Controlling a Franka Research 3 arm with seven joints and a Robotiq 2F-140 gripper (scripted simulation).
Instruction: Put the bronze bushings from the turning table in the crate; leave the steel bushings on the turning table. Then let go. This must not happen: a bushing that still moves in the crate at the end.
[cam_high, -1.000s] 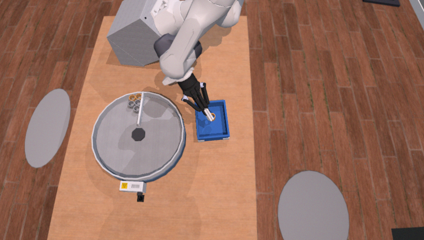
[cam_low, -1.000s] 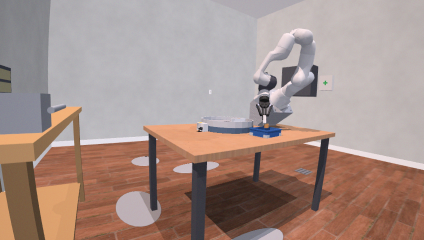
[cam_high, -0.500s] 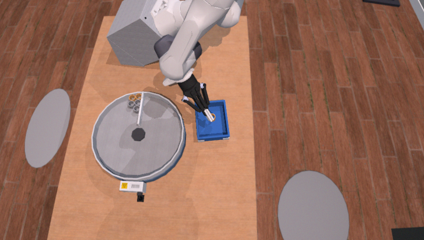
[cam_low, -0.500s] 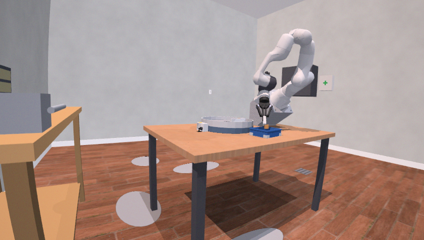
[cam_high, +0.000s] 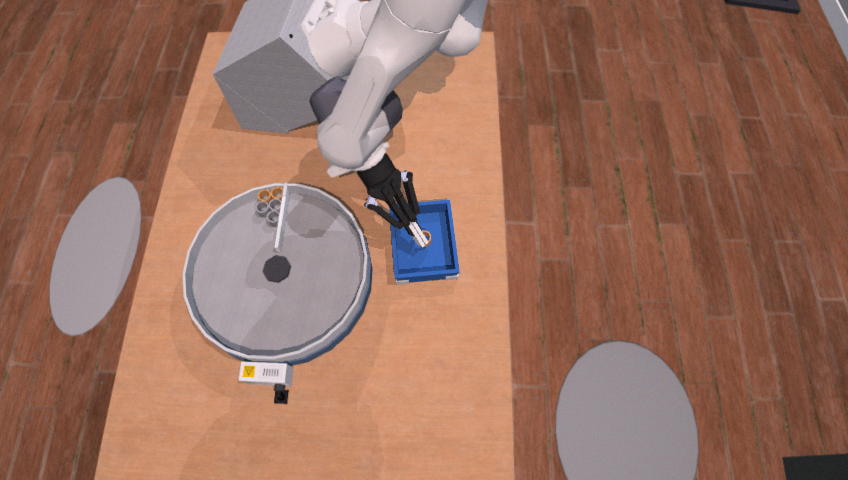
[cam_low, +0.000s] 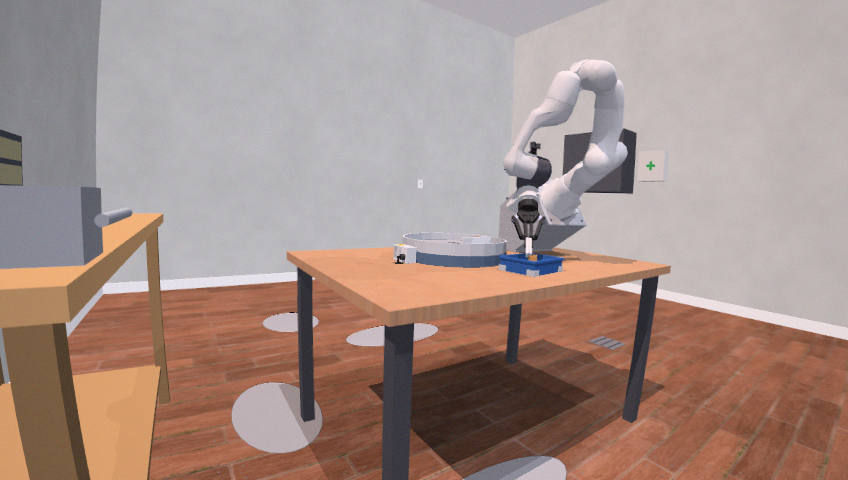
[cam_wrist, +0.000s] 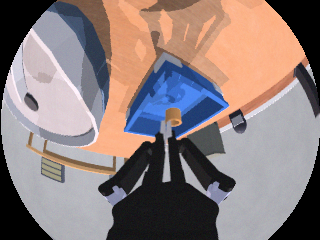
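The blue crate is 2 cm to the left of my hand and 6 cm below it. The rest, counted from my hand: round grey turning table 11 cm ahead, 31 cm to the right, 3 cm below.
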